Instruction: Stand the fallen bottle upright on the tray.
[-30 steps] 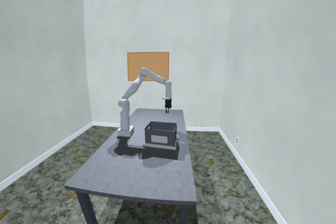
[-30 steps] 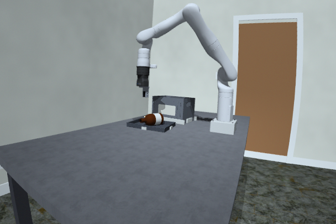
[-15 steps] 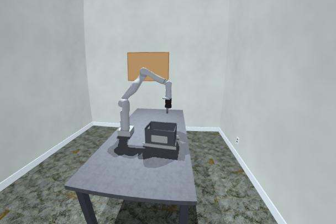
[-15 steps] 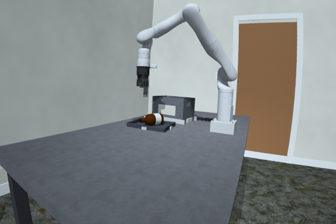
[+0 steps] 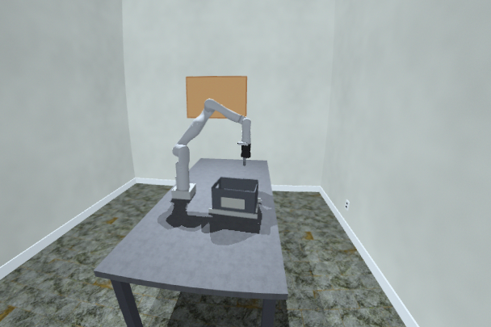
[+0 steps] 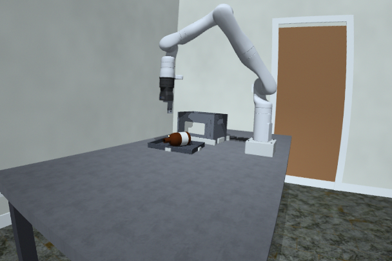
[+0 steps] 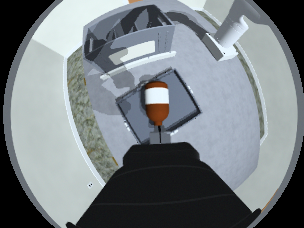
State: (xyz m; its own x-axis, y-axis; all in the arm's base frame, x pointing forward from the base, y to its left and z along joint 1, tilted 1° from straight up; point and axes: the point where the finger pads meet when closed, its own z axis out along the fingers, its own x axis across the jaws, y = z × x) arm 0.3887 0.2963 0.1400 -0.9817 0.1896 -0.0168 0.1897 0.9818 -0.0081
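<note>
My gripper is now 16 cm above the bottle, 5 cm to the left of it and 1 cm past it. Round my hand: tray: 19 cm below, 5 cm to the right, 2 cm behind; crate: 33 cm to the right, 12 cm below, 3 cm ahead.
</note>
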